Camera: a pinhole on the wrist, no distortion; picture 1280 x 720 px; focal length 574.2 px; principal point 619.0 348.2 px. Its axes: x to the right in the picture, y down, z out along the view. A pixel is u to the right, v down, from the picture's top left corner.
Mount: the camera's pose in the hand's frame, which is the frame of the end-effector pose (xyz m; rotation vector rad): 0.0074 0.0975 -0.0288 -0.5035 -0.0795 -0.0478
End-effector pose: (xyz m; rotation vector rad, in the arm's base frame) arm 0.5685 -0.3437 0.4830 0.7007 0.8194 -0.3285
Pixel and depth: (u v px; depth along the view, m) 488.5 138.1 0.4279
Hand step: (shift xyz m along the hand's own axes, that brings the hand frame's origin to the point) -0.1272 0.1700 0.4113
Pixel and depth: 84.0 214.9 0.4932
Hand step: -0.4894 0.2479 0.4163
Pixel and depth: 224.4 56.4 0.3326
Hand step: -0.2526 0.1165 0.3226
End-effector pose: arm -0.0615 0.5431 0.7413 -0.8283 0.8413 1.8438
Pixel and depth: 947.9 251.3 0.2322
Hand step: 0.1224 0.1720 0.2044
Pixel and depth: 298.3 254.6 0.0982
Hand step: -0.0546 0.1324 0.0598
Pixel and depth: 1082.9 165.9 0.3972
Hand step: 0.2932 0.1709 0.4066
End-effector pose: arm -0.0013 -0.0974 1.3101 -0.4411 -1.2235 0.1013
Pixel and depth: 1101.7 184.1 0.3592
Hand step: 0.2783 0.1735 0.3605
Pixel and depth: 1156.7 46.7 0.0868
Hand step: 0.0798 0.0975 0.0760
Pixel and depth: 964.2 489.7 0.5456
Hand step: 0.3077 0.4704 0.4117
